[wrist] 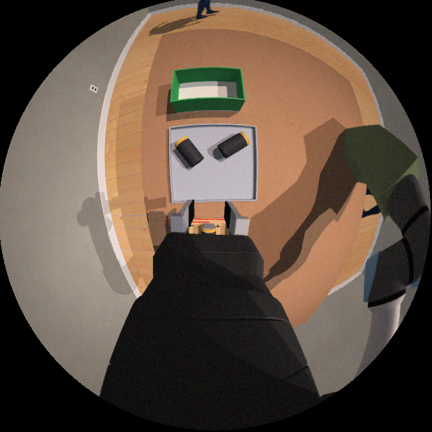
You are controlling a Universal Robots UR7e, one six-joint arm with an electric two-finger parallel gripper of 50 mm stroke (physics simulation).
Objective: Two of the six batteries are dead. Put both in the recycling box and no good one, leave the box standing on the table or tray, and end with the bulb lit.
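Note:
The green recycling box [207,104] stands upright on the table at the top; no battery shows inside it. Below it, two black batteries with yellow ends lie on the grey tray [256,165]: a left battery [189,152] and a right battery [233,145], lying apart and tilted differently. My gripper [209,208] is open and empty, below the tray's near edge in the view. Part of the wooden battery holder [199,226] with red lines shows between and beyond the fingers, with a grey and yellow battery end [208,229]. The gripper body hides the rest. The bulb does not show.
The brown table [285,90] has a wooden floor around it and a grey wall at the left. A dark green shape [377,155] and a black jointed form [407,215] are at the right. Dark shadows cross the table. A figure's legs [203,9] show at the top.

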